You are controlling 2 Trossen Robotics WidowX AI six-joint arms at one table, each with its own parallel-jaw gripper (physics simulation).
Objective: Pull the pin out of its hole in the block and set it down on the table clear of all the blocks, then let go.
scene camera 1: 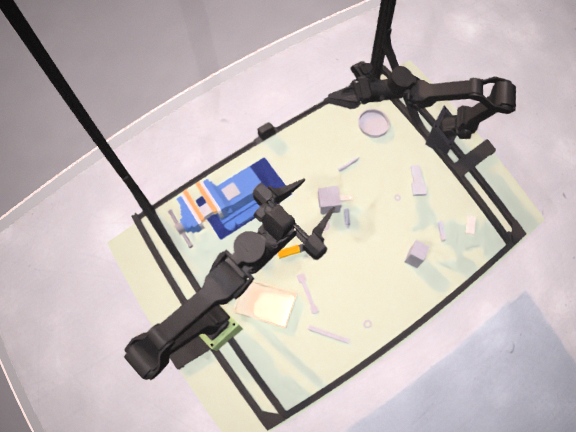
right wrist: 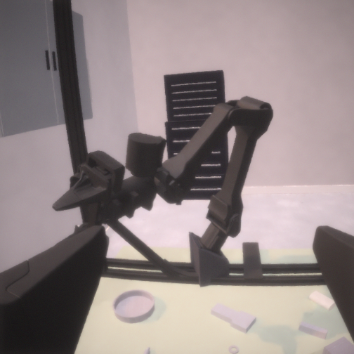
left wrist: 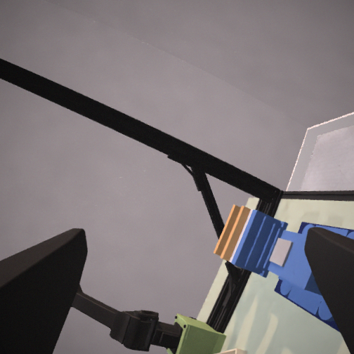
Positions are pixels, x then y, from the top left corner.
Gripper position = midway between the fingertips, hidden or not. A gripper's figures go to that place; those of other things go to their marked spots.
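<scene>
Round dish (scene camera 1: 373, 123), 1590 mm from the lens. My left gripper (scene camera 1: 325, 98), 1250 mm from the lens. My right gripper (scene camera 1: 319, 193), 1010 mm from the lens.
</scene>
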